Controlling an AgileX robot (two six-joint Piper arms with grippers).
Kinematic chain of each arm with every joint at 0, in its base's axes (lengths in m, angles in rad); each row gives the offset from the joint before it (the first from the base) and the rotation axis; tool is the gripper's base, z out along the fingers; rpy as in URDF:
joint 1: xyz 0 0 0.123 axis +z
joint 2: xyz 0 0 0 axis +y
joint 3: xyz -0.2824 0 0.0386 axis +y
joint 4: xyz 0.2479 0 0.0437 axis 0.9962 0 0.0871
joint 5: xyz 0 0 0 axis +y
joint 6: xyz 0.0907 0 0.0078 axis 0.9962 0 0.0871
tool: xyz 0 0 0 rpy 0 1.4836 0
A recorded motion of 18 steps. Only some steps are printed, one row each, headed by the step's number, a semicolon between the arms.
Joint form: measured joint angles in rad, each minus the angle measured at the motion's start. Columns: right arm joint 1, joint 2, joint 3, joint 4, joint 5, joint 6; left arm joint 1, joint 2, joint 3, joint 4, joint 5, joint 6.
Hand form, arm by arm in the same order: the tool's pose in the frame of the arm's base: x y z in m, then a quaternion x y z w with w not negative. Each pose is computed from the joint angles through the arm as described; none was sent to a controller.
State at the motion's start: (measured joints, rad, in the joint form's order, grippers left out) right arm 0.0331 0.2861 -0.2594 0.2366 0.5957 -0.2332; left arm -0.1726 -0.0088 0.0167 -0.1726 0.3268 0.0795
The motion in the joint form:
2: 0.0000 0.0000 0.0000 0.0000 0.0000 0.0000; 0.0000 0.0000 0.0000 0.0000 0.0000 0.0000
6: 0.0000 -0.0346 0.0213 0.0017 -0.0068 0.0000; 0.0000 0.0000 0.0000 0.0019 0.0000 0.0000
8: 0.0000 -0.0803 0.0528 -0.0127 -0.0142 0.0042; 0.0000 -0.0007 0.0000 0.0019 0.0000 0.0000
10: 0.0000 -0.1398 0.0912 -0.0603 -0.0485 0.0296; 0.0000 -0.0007 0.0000 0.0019 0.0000 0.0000
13: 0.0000 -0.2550 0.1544 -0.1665 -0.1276 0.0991; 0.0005 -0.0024 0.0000 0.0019 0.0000 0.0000
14: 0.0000 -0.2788 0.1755 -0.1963 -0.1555 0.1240; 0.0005 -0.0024 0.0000 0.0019 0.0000 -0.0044
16: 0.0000 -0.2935 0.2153 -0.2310 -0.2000 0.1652; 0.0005 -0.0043 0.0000 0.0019 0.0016 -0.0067
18: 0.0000 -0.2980 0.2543 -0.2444 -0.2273 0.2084; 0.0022 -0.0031 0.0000 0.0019 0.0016 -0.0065
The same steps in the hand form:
2: 0.0667 0.0142 0.2317 -0.06290 0.86212 0.05627 0.49963; 0.0520 -0.0142 0.1789 0.05179 0.78577 -0.10039 0.60812
6: 0.0632 0.0141 0.2275 -0.06220 0.85710 0.05634 0.50827; 0.0520 -0.0141 0.1789 0.05232 0.78577 -0.09961 0.60820
8: 0.0589 0.0131 0.2204 -0.06323 0.85207 0.05023 0.51715; 0.0520 -0.0141 0.1789 0.05231 0.78555 -0.09963 0.60848
10: 0.0551 0.0102 0.2135 -0.06066 0.83930 0.03320 0.53925; 0.0520 -0.0141 0.1789 0.05231 0.78555 -0.09963 0.60848
13: 0.0495 0.0045 0.2047 -0.05150 0.80492 0.00139 0.59114; 0.0519 -0.0141 0.1790 0.05211 0.78504 -0.09955 0.60917
14: 0.0492 0.0032 0.2013 -0.04736 0.79626 -0.00511 0.60307; 0.0519 -0.0141 0.1790 0.05038 0.78515 -0.10089 0.60895
16: 0.0506 0.0019 0.1926 -0.03863 0.79095 -0.00822 0.61061; 0.0518 -0.0141 0.1789 0.04959 0.78510 -0.10168 0.60894
18: 0.0521 0.0015 0.1822 -0.02502 0.79369 -0.00080 0.60781; 0.0519 -0.0140 0.1789 0.04901 0.78551 -0.10105 0.60857

